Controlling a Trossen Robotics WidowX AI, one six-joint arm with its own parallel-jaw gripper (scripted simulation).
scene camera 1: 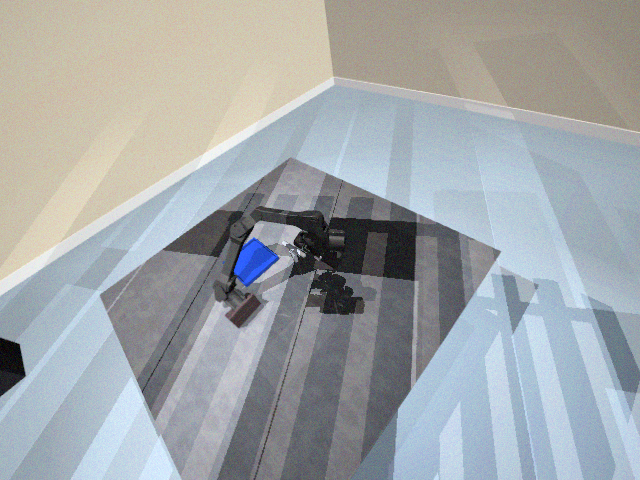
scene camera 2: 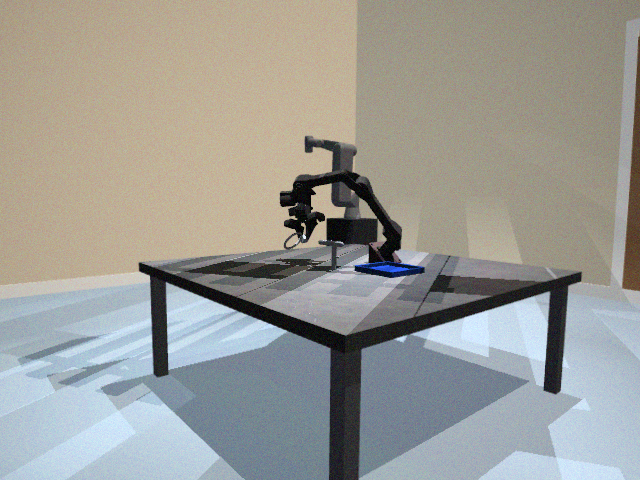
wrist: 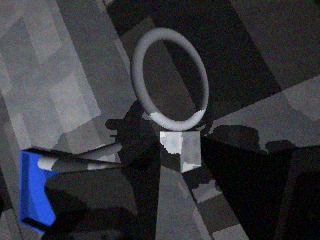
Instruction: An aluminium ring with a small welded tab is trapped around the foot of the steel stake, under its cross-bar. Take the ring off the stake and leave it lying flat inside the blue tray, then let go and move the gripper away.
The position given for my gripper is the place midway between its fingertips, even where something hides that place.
Note:
My gripper [scene camera 2: 303,240] carries an aluminium ring [wrist: 180,150]. Also in view: a blue tray [scene camera 1: 255,258] and a steel stake [wrist: 89,160].
My gripper shows as well in the wrist view [wrist: 178,144]. The blue tray is seen too in scene camera 2 [scene camera 2: 388,269] and in the wrist view [wrist: 34,209].

